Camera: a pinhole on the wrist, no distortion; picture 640 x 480 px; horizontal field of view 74.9 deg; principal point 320.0 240.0 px. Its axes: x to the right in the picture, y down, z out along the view. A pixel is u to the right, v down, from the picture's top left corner.
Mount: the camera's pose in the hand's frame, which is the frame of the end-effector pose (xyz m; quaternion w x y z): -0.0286 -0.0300 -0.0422 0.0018 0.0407 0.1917 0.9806
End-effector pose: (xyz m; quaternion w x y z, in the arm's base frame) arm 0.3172 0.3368 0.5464 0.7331 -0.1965 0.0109 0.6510
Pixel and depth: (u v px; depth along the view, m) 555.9 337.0 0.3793
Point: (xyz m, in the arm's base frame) 0.1657 0.2477 0.9243
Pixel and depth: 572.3 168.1 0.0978
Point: 0.2714 0.2768 0.6045
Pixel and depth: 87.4 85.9 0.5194
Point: -0.0427 0.7499 0.6886
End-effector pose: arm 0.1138 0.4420 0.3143 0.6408 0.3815 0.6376 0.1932
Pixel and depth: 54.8 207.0 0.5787
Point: 0.6401 0.7568 0.1748
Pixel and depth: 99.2 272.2 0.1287
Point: 0.1936 0.4653 0.2790
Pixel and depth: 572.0 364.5 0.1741
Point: 0.2391 0.3127 0.3707
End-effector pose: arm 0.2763 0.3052 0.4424 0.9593 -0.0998 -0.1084 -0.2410
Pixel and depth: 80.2 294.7 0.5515
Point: 0.5376 0.3632 0.9616
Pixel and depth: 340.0 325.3 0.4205
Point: 0.2274 0.4461 0.7955
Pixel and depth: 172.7 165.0 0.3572
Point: 0.4213 0.4512 0.6944
